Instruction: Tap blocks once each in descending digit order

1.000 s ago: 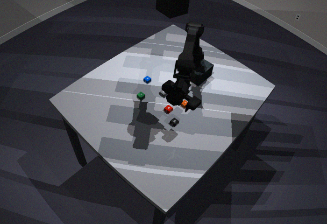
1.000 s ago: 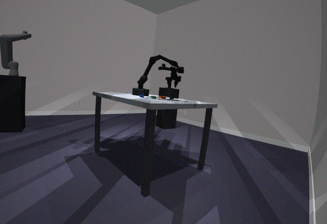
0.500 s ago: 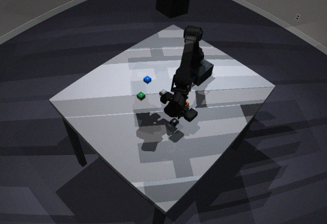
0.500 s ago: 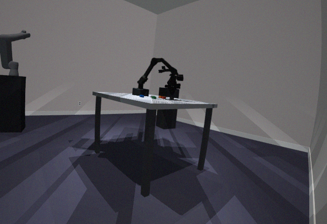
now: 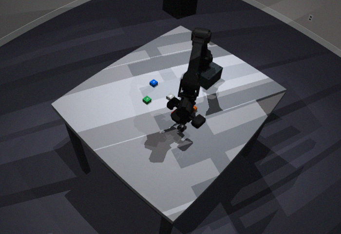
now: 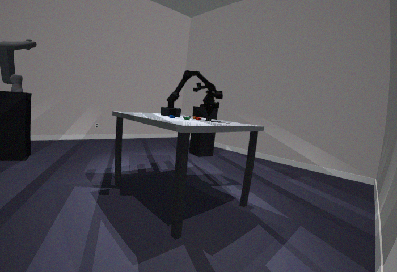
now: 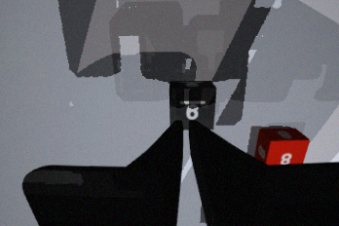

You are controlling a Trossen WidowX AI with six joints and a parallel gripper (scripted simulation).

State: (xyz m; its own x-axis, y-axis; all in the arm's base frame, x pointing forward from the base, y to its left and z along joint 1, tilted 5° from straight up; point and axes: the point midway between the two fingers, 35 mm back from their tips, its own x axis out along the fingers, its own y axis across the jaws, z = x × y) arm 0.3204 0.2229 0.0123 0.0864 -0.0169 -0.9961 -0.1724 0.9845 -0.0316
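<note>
The black block lies 1 cm to the right of my gripper tip and 3 cm below it. Also, from my gripper tip: grey block (7 cm behind, 19 cm to the right, 3 cm below); red block (2 cm behind, 9 cm to the right, 3 cm below); orange block (12 cm behind, 7 cm to the right, 3 cm below).
</note>
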